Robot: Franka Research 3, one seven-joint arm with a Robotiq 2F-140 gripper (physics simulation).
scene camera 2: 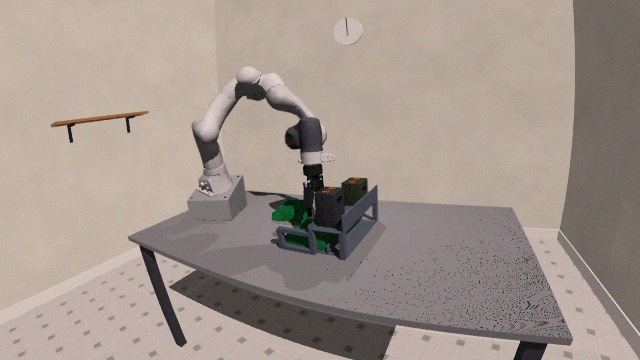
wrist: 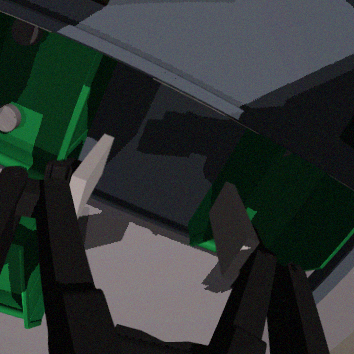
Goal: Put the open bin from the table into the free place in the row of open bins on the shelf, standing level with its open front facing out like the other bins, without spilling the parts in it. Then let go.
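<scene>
The grey shelf (scene camera 2: 343, 245) (wrist: 200, 40) stands on the table. In the wrist view, a green open bin with round grey parts (wrist: 62, 85) sits on it at upper left and another green bin (wrist: 285, 200) at right, in shadow, with a dark gap between them. Another green open bin (scene camera 2: 287, 212) (wrist: 33, 285) is on the table in front of the shelf, partly hidden by the gripper; its contents cannot be made out. My gripper (scene camera 2: 310, 212) (wrist: 163, 176) is open and empty at the shelf's front, its fingertips spread across the gap, one near each shelf bin.
A dark grey case (scene camera 2: 329, 209) and an olive case (scene camera 2: 354, 191) with orange marks stand on top of the shelf, close beside the gripper. The table (scene camera 2: 425, 250) extends around the shelf. The robot's grey base block (scene camera 2: 212, 207) stands at the back left.
</scene>
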